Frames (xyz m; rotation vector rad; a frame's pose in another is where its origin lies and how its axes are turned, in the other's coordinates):
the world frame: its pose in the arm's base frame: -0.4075 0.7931 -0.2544 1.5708 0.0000 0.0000
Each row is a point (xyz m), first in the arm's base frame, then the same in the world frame.
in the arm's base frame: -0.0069 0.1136 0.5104
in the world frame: 0.4006 0.7648 0.6795
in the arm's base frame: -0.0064 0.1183 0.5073
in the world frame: 0.4011 0.7617 0.6748
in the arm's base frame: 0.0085 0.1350 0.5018
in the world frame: 0.4160 0.7562 0.6581
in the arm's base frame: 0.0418 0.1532 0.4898
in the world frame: 0.4493 0.7442 0.6399
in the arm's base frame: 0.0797 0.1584 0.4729
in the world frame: 0.4872 0.7273 0.6347
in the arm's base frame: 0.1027 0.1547 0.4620
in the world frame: 0.5102 0.7164 0.6384
